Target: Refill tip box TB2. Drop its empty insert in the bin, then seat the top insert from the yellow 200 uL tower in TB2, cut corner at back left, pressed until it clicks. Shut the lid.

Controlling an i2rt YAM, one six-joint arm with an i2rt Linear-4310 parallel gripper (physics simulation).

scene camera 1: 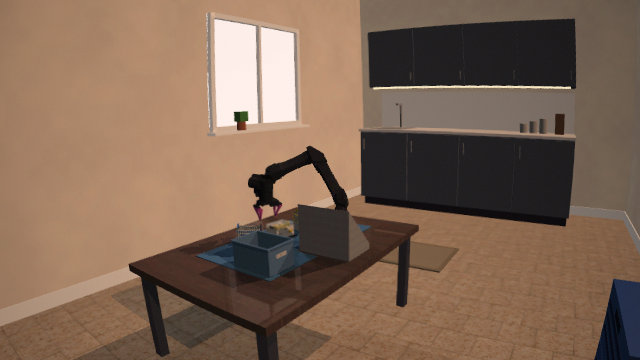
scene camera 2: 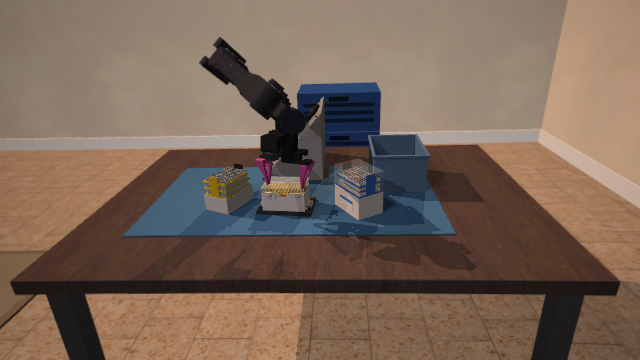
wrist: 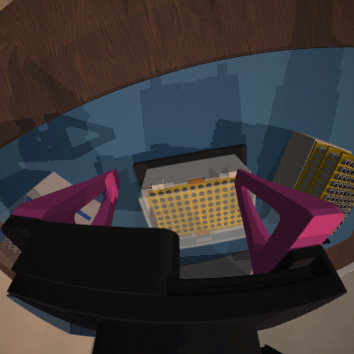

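Tip box TB2 (scene camera 1: pixel 281 228) (scene camera 2: pixel 285 203) (wrist: pixel 200 171) is a whitish box on a dark base, with its clear lid open on the arm's side. A yellow insert (scene camera 2: pixel 292 189) (wrist: pixel 195 207) lies in it; its holes look empty in the wrist view. My gripper (scene camera 1: pixel 267 217) (scene camera 2: pixel 285 185) (wrist: pixel 176 175) is wide open above the box, with nothing between its magenta fingers. The right finger covers part of the box's right edge in the wrist view. The yellow tower (scene camera 2: pixel 227 189) (wrist: pixel 325 170) holds stacked tip inserts on a pale base. The bin (scene camera 1: pixel 261 257) (scene camera 2: pixel 398 172) is blue-grey and open-topped.
A blue tower (scene camera 2: pixel 359 197) under a clear cover stands between TB2 and the bin in scene camera 2. A tall grey panel (scene camera 1: pixel 322 232) (scene camera 2: pixel 312 150) stands behind TB2 there. The towers and TB2 stand on a blue mat (scene camera 1: pixel 215 256) (scene camera 2: pixel 165 215) (wrist: pixel 190 100) on the wooden table (scene camera 2: pixel 320 265).
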